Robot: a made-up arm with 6 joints.
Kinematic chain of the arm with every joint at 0, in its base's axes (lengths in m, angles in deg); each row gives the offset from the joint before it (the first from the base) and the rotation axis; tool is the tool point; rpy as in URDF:
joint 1: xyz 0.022 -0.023 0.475 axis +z
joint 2: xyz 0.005 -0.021 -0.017 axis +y
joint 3: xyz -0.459 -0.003 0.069 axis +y
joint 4: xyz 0.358 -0.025 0.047 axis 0.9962 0 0.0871
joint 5: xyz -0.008 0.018 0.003 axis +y
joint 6: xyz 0.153 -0.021 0.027 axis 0.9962 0 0.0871
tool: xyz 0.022 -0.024 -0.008 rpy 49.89 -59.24 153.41
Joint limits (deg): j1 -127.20..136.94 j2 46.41..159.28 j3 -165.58..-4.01 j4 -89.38..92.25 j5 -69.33..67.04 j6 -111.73..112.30
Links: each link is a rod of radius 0.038 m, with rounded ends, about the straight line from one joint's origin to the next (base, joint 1, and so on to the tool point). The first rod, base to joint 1, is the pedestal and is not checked.
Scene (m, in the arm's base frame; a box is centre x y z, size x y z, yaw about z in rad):
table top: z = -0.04
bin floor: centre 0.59 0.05 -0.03 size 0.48 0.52 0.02 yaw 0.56
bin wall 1: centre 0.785 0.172 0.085 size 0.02 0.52 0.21 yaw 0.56
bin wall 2: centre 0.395 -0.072 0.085 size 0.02 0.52 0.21 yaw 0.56
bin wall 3: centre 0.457 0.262 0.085 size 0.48 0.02 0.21 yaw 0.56
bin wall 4: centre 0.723 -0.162 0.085 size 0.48 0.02 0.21 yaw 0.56
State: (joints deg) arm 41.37 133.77 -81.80 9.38 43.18 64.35
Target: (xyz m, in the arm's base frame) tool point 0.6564 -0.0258 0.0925
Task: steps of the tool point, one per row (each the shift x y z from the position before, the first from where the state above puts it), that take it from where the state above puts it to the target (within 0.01 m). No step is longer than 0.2 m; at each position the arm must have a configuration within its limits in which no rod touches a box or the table.
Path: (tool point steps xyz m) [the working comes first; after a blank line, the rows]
Joints at the target: 4.17 158.36 -93.64 3.02 32.49 62.62
Straight joint move there: clear.

1: 0.0870 -0.1104 -0.0738
2: 0.0521 -0.1323 -0.0768
3: 0.0119 -0.1420 -0.0784

